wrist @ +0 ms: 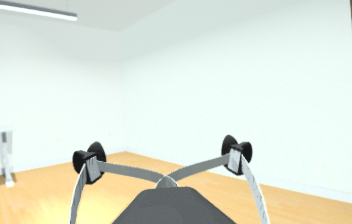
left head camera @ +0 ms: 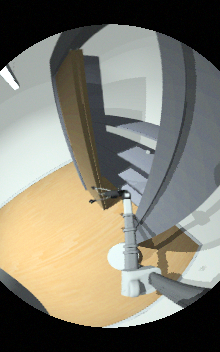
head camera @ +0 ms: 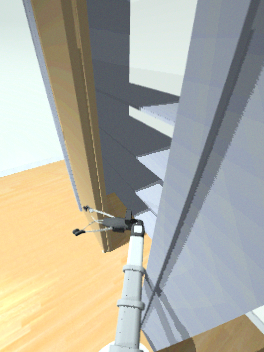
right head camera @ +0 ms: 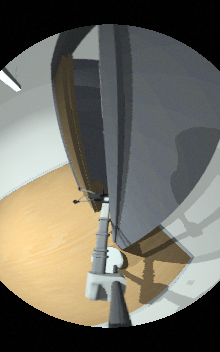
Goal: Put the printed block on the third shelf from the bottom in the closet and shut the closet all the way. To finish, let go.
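Seen in the pictures: gripper, fingertip midpoint: (wrist: 163,152) (left head camera: 89,193) (head camera: 77,219) (right head camera: 74,194); robot's base at its link origin: (left head camera: 122,255) (right head camera: 107,259).
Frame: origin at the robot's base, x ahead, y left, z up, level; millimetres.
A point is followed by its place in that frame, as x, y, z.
Observation:
The closet (head camera: 215,165) {272, -91, 1413} (left head camera: 175,130) {281, -65, 1470} (right head camera: 150,125) {237, -119, 1494} is open. Its brown door (head camera: 62,85) {957, 451, 1382} (left head camera: 75,115) {849, 362, 1446} (right head camera: 64,105) {804, 325, 1567} stands swung out on the left. A small white block (left head camera: 148,152) {939, -289, 1005} lies on a grey shelf (left head camera: 131,154) {926, -99, 989} (head camera: 156,161) {927, -71, 988}, the third visible one from the bottom, in the left head view. The closet's right side hides the block in the head and right head views. My gripper (head camera: 82,220) {551, 310, 849} (left head camera: 93,195) {551, 310, 849} (right head camera: 78,195) {551, 310, 849} (wrist: 163,152) {551, 310, 849} is open and empty, pointing left by the door's lower end. Whether it touches the door is not clear.
My arm (head camera: 131,290) {249, 3, 955} (left head camera: 130,240) {147, 1, 958} (right head camera: 101,240) {171, -2, 958} reaches out beside the closet's right side. Wooden floor (head camera: 40,270) {555, 843, -28} (wrist: 45,200) {-739, 2270, -28} extends to the left, up to a white wall (head camera: 25,120) {2103, 1719, 737} (wrist: 240,90) {1416, 2555, 1005}. A brown edge (wrist: 351,10) {786, 309, 1004} shows at the wrist view's upper right.

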